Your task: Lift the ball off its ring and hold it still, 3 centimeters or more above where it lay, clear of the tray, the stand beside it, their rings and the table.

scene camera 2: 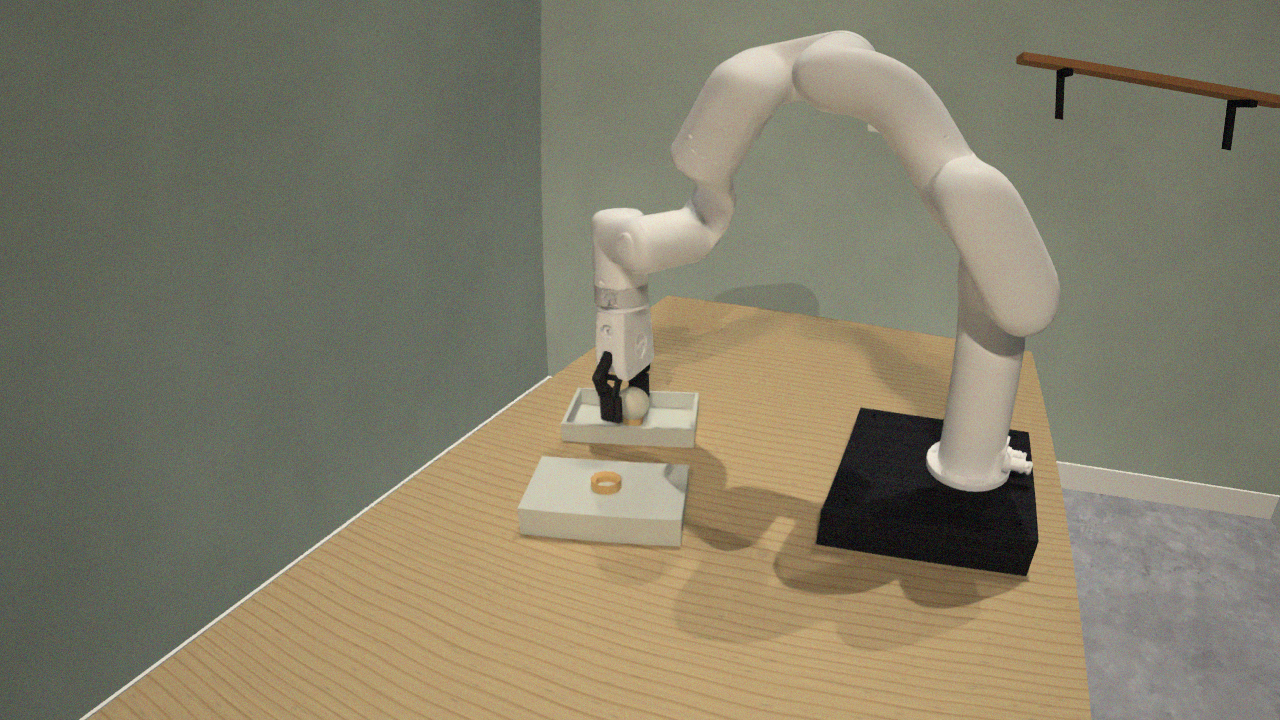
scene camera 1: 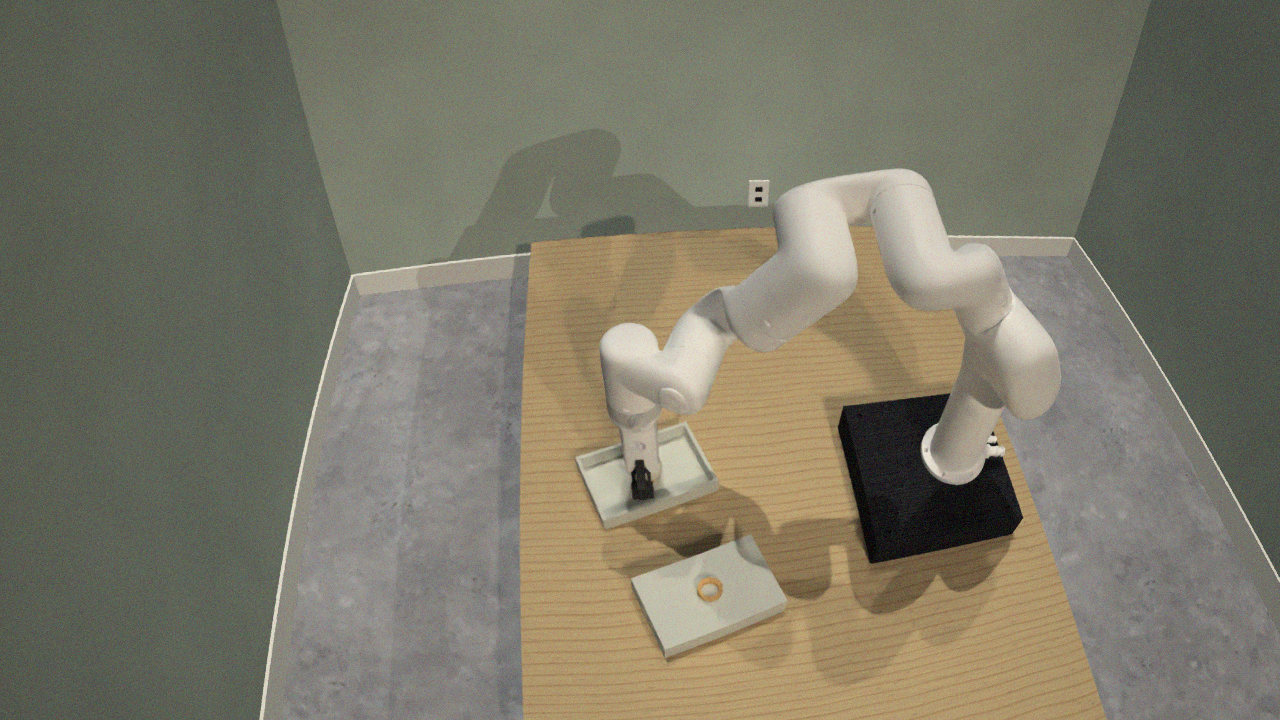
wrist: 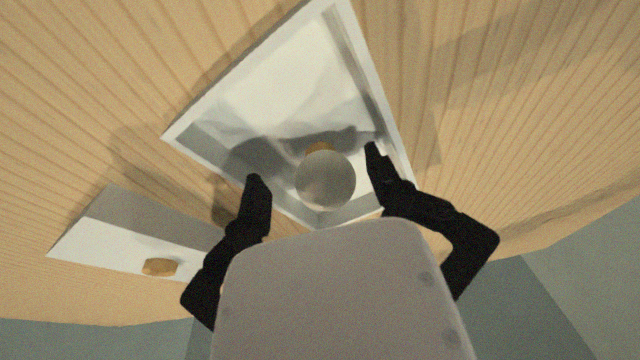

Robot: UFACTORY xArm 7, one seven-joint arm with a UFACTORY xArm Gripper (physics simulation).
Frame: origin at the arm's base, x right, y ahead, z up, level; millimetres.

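Seen in the pictures: gripper, fingertip midpoint: [scene camera 2: 626, 408] [scene camera 1: 641, 473] [wrist: 313, 170]; arm's base at its link origin: [scene camera 2: 968, 466] [scene camera 1: 952, 453].
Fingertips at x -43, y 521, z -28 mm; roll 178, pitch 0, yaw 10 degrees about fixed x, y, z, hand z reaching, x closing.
Offsets run from my fingertips to a thing's top centre. "pt": to the spot under its first point. Level surfaces: height alone.
The grey ball @(dz +32, dx +8, dy -6 mm) [scene camera 2: 634, 402] [wrist: 325, 181] rests on its orange ring [scene camera 2: 632, 420] [wrist: 318, 147] in the shallow pale tray @(dz -1, dx +8, dy -6 mm) [scene camera 1: 657, 512] [scene camera 2: 629, 434] [wrist: 295, 85]. It does not show in scene camera 1, where the arm and gripper cover that spot. My gripper [scene camera 1: 642, 492] [scene camera 2: 628, 404] [wrist: 313, 170] is open and points down into the tray area, with a black finger on either side of the ball. In the wrist view both fingers stand apart from the ball, the right one nearer to it. The far finger is partly hidden in scene camera 2.
A pale stand [scene camera 1: 662, 610] [scene camera 2: 563, 501] [wrist: 110, 240] lies beside the tray on the wooden table @(dz -28 mm) [scene camera 1: 581, 662] [scene camera 2: 429, 608]. It bears an empty orange ring @(pt dz +16, dx -226, dy -123 mm) [scene camera 1: 709, 599] [scene camera 2: 605, 488] [wrist: 160, 268]. The arm's black base block [scene camera 1: 904, 528] [scene camera 2: 921, 541] is at the right.
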